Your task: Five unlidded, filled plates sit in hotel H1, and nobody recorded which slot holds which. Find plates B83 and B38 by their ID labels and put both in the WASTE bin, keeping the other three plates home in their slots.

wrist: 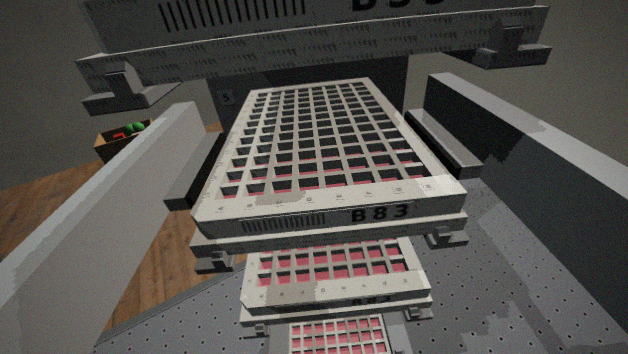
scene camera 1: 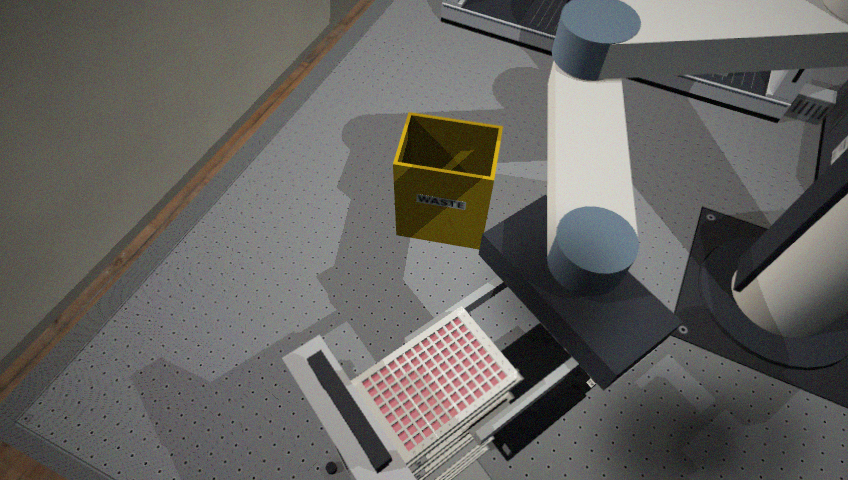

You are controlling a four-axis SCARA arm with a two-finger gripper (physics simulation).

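Where they show: gripper, fingertip midpoint: (wrist: 313, 109) (scene camera 1: 440, 390); arm's base, link origin: (scene camera 1: 771, 302).
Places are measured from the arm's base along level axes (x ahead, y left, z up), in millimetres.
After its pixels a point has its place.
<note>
Plate B83 (wrist: 320, 200) {z 348, x 392, y 469 mm}, white with pink-filled wells, sits in hotel H1 (scene camera 1: 348, 404) {z 481, x 457, y 590 mm}, its label facing the wrist view. My gripper (wrist: 313, 109) {z 356, x 416, y 513 mm} (scene camera 1: 446, 383) {z 356, x 416, y 513 mm} has its pads against both long sides of this plate and looks shut on it. Another plate (wrist: 320, 37) {z 391, x 392, y 463 mm} (scene camera 1: 440, 380) {z 397, x 416, y 518 mm} is directly above; its cut-off label starts with B. The plate below (wrist: 340, 290) {z 295, x 396, y 467 mm} has a shaded label ending in 83, first letter unclear. A further plate (wrist: 337, 335) {z 188, x 403, y 486 mm} shows lower. No label reads clearly as B38. The yellow WASTE bin (scene camera 1: 443, 223) {z 76, x 566, y 154 mm} stands beyond the hotel.
A dark flat device (scene camera 1: 538, 356) {z 73, x 334, y 311 mm} lies beside the hotel, below my gripper body. My arm's base (scene camera 1: 731, 339) {z 13, x 56, y 112 mm} is at the right. A long tray-like rack (scene camera 1: 505, 29) {z 45, x 680, y -450 mm} runs along the back. The bench edge (scene camera 1: 196, 187) {z 1, x 1049, y 250 mm} is on the left.
</note>
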